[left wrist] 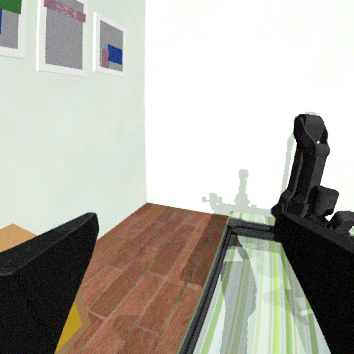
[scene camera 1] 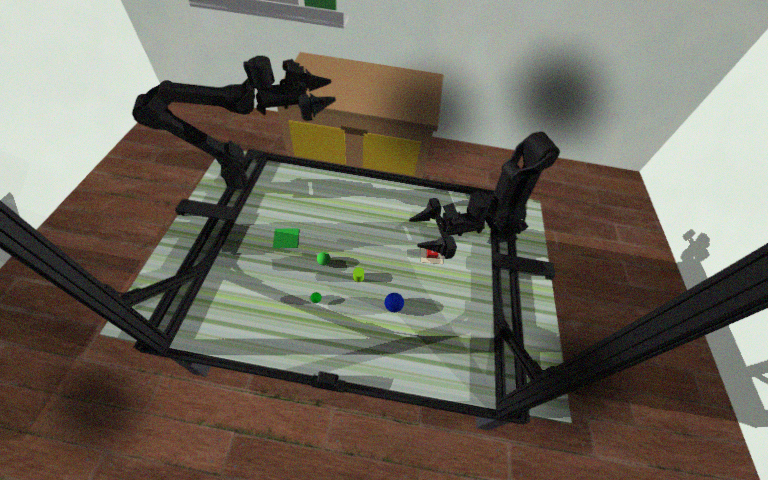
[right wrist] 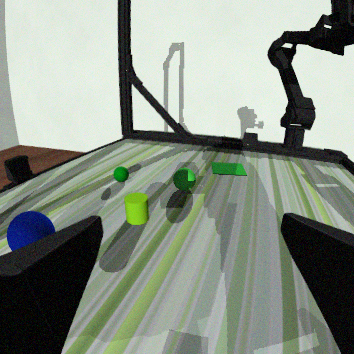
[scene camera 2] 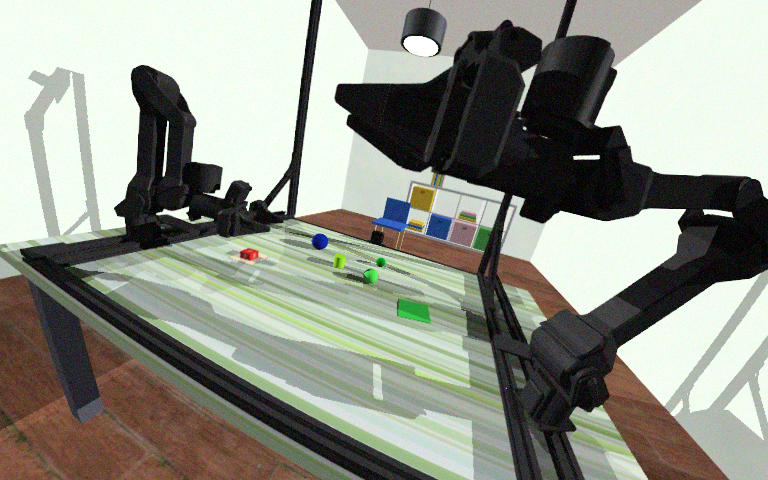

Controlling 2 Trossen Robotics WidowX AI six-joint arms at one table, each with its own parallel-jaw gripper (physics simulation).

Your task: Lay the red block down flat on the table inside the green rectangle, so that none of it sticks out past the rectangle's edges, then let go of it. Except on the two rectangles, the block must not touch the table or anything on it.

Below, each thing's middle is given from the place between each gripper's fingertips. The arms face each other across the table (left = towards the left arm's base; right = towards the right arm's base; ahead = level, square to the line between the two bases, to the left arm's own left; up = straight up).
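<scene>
Blue ball (right wrist: pixel 30 226): my left hand is 470 mm beyond it, 290 mm to the left of it and 320 mm above it. Relative to the ball, my right hand is 8 cm higher than it, 19 cm past it and 2 cm to the right of it.
</scene>
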